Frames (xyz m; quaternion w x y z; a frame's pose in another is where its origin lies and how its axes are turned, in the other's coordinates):
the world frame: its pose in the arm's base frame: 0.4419 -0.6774 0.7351 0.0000 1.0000 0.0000 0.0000
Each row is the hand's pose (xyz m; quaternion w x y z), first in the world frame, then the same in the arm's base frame.
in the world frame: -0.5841 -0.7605 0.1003 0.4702 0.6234 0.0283 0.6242
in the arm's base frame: -0.1422 0.0831 0.6348 0.6234 -0.4702 0.6242 -0.0283
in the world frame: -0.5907 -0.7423 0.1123 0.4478 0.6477 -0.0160 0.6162
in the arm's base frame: -0.1488 0.0649 0.6228 0.6477 -0.4478 0.6162 0.0160
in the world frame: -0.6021 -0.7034 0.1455 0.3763 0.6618 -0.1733 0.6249
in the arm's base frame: -0.1602 0.0260 0.5896 0.6618 -0.3763 0.6249 0.1733
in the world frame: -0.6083 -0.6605 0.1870 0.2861 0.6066 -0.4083 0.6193
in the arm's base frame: -0.1664 -0.0169 0.5481 0.6066 -0.2861 0.6193 0.4083
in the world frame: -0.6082 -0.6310 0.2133 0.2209 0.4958 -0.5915 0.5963
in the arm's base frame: -0.1663 -0.0464 0.5218 0.4958 -0.2209 0.5963 0.5915
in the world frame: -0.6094 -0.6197 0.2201 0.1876 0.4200 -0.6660 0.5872
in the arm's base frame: -0.1675 -0.0577 0.5150 0.4200 -0.1876 0.5872 0.6660
